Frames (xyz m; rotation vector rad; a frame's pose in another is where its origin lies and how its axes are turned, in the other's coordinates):
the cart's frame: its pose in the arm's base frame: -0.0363 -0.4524 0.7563 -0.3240 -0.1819 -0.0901
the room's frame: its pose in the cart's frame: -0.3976 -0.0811 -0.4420 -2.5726 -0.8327 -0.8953
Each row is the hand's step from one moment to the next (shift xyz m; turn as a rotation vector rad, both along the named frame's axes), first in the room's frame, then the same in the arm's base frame.
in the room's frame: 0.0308 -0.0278 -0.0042 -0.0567 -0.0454 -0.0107
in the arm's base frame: 0.0006 0.0395 0.0134 -0.0627 0.0027 -0.0381
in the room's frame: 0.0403 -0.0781 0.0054 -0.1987 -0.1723 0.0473
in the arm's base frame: -0.0138 0.0869 -0.0026 -0.1724 0.0322 -0.2016
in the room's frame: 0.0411 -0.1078 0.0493 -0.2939 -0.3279 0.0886
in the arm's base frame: -0.0007 0.1176 -0.0438 -0.2808 0.1093 -0.3331
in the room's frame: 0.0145 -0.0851 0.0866 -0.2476 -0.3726 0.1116
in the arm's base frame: 0.0196 0.0893 -0.0812 -0.2627 0.1751 -0.3360
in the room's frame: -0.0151 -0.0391 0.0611 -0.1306 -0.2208 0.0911
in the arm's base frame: 0.0102 0.0316 -0.0663 -0.1305 0.1165 -0.2086
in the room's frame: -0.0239 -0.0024 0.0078 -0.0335 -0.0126 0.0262
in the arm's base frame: -0.0099 -0.0106 -0.0206 -0.0089 -0.0053 -0.0431
